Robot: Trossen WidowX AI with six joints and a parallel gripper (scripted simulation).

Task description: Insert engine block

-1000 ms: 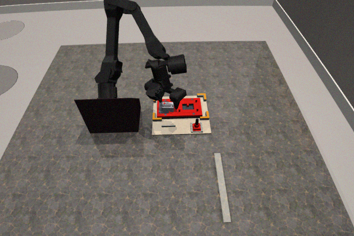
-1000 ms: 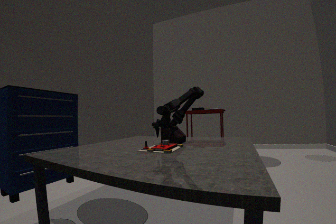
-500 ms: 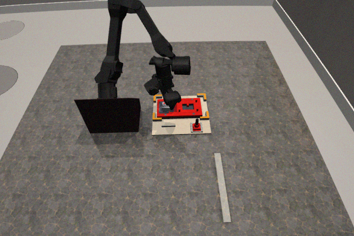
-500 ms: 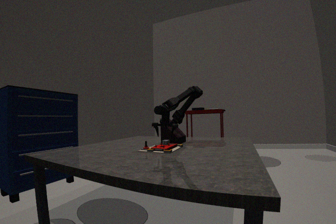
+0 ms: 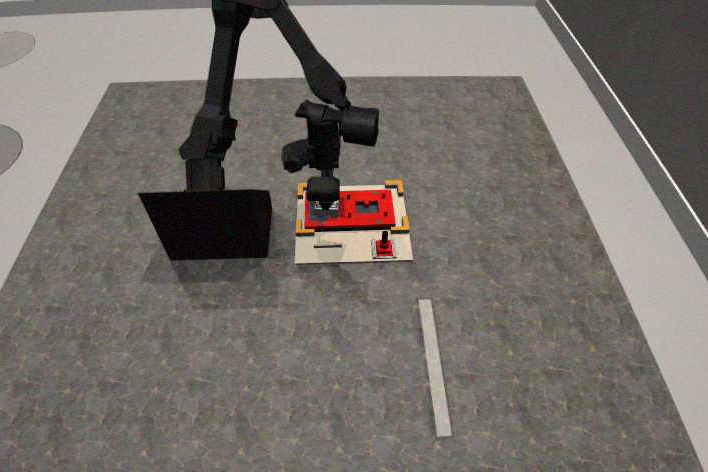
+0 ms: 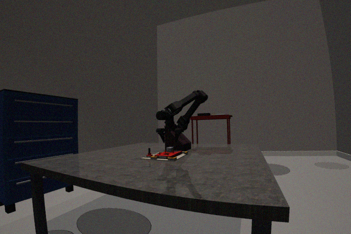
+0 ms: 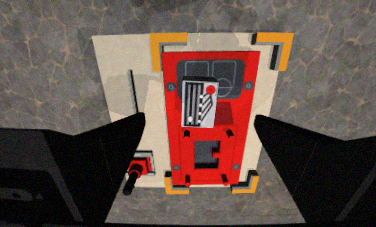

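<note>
My gripper tip is 50 mm above the engine block.
</note>
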